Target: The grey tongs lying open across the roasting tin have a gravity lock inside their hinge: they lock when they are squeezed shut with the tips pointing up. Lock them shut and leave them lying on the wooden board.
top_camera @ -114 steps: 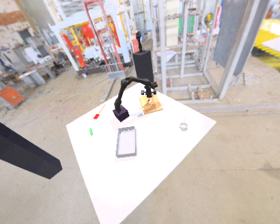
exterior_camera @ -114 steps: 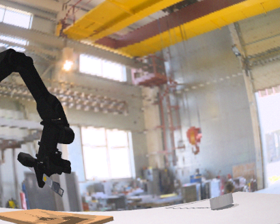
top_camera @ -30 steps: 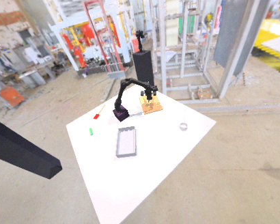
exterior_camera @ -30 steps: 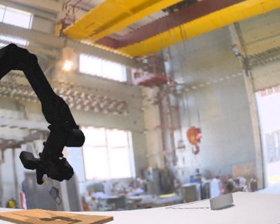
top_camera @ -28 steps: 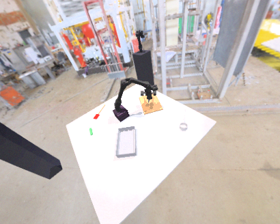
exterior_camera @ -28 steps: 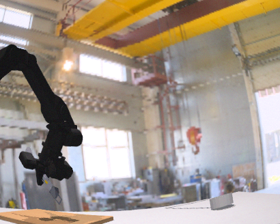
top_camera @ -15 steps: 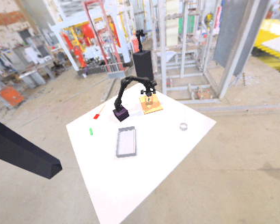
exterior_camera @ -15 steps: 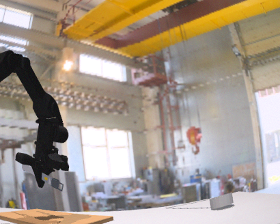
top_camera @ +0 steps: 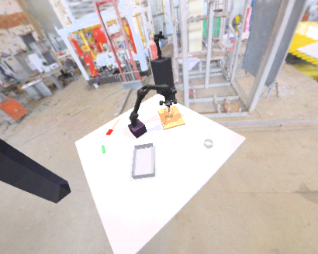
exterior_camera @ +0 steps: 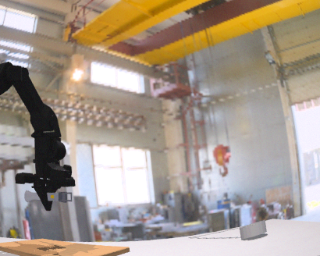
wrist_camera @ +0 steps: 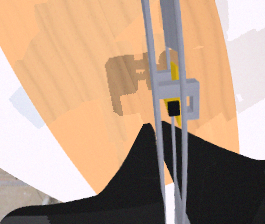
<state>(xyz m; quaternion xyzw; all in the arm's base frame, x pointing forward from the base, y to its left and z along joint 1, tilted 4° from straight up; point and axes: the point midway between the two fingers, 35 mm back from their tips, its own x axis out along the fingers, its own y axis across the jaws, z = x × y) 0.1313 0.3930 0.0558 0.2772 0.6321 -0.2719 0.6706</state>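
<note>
The yellow piece lies 40 mm above my gripper tip, 20 mm to the right of it and 20 mm ahead of it. From my gripper tip the other things lie so: grey roasting tin: 580 mm to the right, 230 mm ahead, 100 mm below; then wooden board: 120 mm below.
</note>
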